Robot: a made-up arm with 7 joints.
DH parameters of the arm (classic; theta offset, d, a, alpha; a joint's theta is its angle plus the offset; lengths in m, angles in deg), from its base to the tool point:
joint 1: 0 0.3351 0 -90
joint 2: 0 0 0 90
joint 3: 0 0.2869 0.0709 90
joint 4: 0 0 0.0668 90
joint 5: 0 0.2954 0 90
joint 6: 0 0 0.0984 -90
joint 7: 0 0.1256 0 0
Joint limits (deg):
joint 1: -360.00..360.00
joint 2: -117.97..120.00
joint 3: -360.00..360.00
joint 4: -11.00..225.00
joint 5: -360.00..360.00
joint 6: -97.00..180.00
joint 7: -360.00..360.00
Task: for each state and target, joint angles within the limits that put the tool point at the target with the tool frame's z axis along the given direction. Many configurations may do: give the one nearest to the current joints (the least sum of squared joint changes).
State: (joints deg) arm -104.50 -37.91 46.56 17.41 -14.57 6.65 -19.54
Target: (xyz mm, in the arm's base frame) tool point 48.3 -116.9 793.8 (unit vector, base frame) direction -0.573 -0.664 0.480
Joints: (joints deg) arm -141.78 -75.53 12.58 39.89 -10.75 -4.63 -19.54
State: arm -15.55 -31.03 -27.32 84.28 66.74 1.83 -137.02
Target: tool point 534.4 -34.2 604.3 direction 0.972 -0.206 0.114
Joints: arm 5.14 15.00 -2.82 73.65 22.64 -40.15 -137.02
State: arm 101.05 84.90 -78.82 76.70 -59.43 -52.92 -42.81
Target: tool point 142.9 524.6 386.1 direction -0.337 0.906 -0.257
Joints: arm 97.89 61.70 -67.56 94.06 -45.00 -83.48 -42.81
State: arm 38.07 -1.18 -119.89 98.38 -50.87 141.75 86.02
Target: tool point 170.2 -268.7 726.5 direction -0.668 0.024 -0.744
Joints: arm 32.27 17.24 -95.81 122.72 -31.99 139.62 86.02
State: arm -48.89 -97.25 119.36 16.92 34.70 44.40 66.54
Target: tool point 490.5 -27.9 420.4 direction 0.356 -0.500 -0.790
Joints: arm -100.53 -57.92 84.60 58.10 46.80 41.41 66.54
